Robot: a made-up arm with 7 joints. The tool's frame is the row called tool. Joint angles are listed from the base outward. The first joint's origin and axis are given. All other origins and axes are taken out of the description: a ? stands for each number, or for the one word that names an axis. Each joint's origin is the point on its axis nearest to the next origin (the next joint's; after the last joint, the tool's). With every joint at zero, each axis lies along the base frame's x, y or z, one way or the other. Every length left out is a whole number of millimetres.
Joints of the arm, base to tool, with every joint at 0 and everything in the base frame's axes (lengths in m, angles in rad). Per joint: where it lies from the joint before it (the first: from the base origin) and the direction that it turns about. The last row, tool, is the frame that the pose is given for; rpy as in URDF.
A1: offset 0 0 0.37 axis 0 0 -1
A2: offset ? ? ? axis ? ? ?
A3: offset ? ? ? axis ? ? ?
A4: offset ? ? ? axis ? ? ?
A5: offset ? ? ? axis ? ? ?
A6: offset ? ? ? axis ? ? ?
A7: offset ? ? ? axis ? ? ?
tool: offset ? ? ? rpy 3.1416 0 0
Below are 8 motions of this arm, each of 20 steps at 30 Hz.
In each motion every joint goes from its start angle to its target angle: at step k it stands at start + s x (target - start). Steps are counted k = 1, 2, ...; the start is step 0. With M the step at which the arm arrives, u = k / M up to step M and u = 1 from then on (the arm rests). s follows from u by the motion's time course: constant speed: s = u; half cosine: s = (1 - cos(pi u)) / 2; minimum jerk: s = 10 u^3 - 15 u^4 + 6 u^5.
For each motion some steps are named. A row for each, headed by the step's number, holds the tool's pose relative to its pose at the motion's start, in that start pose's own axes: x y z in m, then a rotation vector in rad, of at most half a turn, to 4 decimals.
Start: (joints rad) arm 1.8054 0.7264 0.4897 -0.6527 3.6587 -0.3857 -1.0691
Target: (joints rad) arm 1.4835 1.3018 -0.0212 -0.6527 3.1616 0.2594 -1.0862
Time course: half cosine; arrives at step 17
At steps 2, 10, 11, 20:
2: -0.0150 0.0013 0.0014 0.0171 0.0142 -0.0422
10: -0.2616 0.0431 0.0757 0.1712 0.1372 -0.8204
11: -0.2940 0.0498 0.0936 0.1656 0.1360 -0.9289
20: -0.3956 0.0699 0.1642 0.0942 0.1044 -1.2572

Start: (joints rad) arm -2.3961 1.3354 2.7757 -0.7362 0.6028 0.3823 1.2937
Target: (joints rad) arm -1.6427 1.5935 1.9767 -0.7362 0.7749 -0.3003 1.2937
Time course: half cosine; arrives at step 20
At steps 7, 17, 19, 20:
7: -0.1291 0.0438 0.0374 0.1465 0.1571 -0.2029
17: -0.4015 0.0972 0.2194 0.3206 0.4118 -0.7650
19: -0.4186 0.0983 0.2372 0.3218 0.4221 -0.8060
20: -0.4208 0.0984 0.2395 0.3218 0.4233 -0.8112

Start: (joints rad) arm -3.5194 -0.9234 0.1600 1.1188 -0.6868 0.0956 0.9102
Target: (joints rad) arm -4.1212 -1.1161 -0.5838 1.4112 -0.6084 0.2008 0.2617
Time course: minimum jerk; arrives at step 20
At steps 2, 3, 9, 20:
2: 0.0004 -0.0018 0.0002 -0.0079 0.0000 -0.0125
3: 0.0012 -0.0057 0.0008 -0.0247 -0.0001 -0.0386
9: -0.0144 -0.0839 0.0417 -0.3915 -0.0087 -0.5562
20: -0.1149 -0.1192 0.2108 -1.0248 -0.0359 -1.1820

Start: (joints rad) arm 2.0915 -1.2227 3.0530 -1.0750 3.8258 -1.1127 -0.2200
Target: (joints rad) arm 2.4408 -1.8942 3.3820 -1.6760 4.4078 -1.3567 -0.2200
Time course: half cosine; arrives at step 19
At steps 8, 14, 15, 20:
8: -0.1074 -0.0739 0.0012 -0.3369 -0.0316 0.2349
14: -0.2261 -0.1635 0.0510 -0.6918 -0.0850 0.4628
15: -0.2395 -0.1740 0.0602 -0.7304 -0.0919 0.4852
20: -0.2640 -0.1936 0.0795 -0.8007 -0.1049 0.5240

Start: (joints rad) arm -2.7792 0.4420 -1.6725 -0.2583 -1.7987 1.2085 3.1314
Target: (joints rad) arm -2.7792 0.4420 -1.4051 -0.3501 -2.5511 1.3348 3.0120
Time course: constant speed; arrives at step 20
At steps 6, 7, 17, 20:
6: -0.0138 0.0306 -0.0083 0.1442 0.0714 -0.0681
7: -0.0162 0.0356 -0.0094 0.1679 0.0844 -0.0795
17: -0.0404 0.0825 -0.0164 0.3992 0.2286 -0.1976
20: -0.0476 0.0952 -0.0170 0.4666 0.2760 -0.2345

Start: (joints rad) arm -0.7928 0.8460 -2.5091 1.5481 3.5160 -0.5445 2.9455
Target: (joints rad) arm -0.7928 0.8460 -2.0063 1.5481 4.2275 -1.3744 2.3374
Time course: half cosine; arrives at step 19
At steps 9, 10, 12, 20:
9: 0.0710 0.1531 0.0228 0.5149 -0.3444 -0.1573
10: 0.0832 0.1791 0.0347 0.6224 -0.3949 -0.1937
12: 0.1055 0.2260 0.0639 0.8413 -0.4797 -0.2674
20: 0.1405 0.2966 0.1365 1.2884 -0.5881 -0.4064

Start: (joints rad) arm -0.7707 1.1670 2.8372 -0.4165 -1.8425 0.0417 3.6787
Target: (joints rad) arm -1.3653 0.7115 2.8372 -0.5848 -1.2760 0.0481 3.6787
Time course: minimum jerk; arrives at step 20
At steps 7, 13, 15, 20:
7: 0.1377 -0.0786 0.0319 -0.0813 -0.1424 0.1413
13: 0.4012 -0.2433 0.1945 -0.3375 -0.4188 0.4148
15: 0.4517 -0.2810 0.2508 -0.4152 -0.4760 0.4710
20: 0.4863 -0.3096 0.2984 -0.4796 -0.5172 0.5115

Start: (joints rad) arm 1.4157 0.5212 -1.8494 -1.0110 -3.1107 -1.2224 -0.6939
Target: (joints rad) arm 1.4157 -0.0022 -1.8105 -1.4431 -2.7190 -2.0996 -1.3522
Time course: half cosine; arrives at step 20
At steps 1, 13, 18, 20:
1: -0.0019 0.0013 0.0006 -0.0018 0.0032 -0.0024
13: -0.2085 0.1083 0.1232 -0.2942 0.2785 -0.3425
18: -0.2690 0.1258 0.1859 -0.4265 0.3403 -0.4838
20: -0.2746 0.1270 0.1925 -0.4403 0.3458 -0.4982

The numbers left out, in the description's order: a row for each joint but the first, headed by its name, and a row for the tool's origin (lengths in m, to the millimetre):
A2: xyz 0 -0.013 0, axis 0 1 0
A3: xyz 0 0 0.464, axis 0 0 -1
A4: xyz 0 -0.014 0, axis 0 1 0
A5: xyz 0 0 0.379, axis 0 0 -1
A6: xyz 0 0 0, axis 0 1 0
A7: xyz 0 0 0.149, axis 0 0 -1
tool: xyz 0 0 0

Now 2 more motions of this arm.
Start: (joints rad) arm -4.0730 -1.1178 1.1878 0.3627 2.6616 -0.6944 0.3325
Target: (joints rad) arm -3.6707 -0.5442 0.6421 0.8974 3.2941 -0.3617 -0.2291
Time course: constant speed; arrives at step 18
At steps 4, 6, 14, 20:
4: -0.0502 0.1255 -0.0461 0.0318 0.0817 0.0473
6: -0.0856 0.1860 -0.0651 0.0460 0.1247 0.0810
14: -0.2904 0.3882 -0.1091 0.1000 0.3089 0.2661
20: -0.4227 0.4525 -0.1102 0.1300 0.4122 0.3761

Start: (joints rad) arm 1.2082 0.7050 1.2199 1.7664 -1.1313 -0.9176 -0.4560
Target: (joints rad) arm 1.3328 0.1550 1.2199 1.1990 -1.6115 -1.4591 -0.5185
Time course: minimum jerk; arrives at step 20
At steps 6, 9, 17, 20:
6: -0.0544 -0.0281 -0.0356 0.0118 0.1556 -0.1900
9: -0.1498 -0.0524 -0.0810 0.0505 0.3997 -0.4626
17: -0.3984 -0.0298 -0.1341 0.2319 0.9907 -1.0445
20: -0.4100 -0.0264 -0.1345 0.2435 1.0184 -1.0702

